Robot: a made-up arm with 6 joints. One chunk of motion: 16 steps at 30 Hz.
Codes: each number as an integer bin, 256 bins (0 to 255) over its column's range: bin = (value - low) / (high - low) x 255, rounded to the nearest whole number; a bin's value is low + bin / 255 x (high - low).
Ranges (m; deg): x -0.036..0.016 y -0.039..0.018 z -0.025..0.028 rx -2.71..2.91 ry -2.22..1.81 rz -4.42..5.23
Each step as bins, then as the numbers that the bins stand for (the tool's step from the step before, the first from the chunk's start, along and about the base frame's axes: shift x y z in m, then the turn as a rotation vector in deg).
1 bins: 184 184 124 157 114 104
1 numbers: 0.00152 0.00213 0.00077 0.750 -0.418 -0.484
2 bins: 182 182 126 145 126 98
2 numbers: 0.00111 0.00168 0.00119 0.486 -0.229 -0.711
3 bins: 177 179 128 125 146 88
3 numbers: 0.00009 0.00101 0.00160 0.045 0.087 -1.090
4 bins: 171 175 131 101 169 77
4 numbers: -0.00113 0.00012 0.00223 -0.484 0.451 -1.506
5 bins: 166 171 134 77 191 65
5 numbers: -0.00215 -0.00078 0.00285 -1.013 0.799 -1.960
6 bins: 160 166 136 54 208 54
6 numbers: -0.00337 -0.00189 0.00327 -1.520 1.067 -2.376
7 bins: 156 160 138 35 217 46
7 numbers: -0.00419 -0.00324 0.00368 -1.939 1.209 -2.679
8 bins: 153 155 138 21 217 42
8 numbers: -0.00480 -0.00435 0.00368 -2.247 1.209 -2.831
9 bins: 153 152 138 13 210 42
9 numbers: -0.00480 -0.00502 0.00368 -2.423 1.099 -2.831
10 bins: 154 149 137 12 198 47
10 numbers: -0.00460 -0.00569 0.00347 -2.446 0.909 -2.641
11 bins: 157 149 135 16 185 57
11 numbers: -0.00398 -0.00569 0.00306 -2.357 0.704 -2.263
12 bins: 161 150 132 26 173 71
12 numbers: -0.00317 -0.00547 0.00244 -2.137 0.514 -1.733
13 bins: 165 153 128 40 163 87
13 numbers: -0.00235 -0.00480 0.00160 -1.828 0.356 -1.128
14 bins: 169 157 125 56 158 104
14 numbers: -0.00154 -0.00391 0.00098 -1.476 0.277 -0.484
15 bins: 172 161 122 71 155 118
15 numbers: -0.00093 -0.00301 0.00036 -1.145 0.230 0.045
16 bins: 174 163 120 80 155 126
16 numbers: -0.00052 -0.00256 -0.00006 -0.947 0.230 0.348
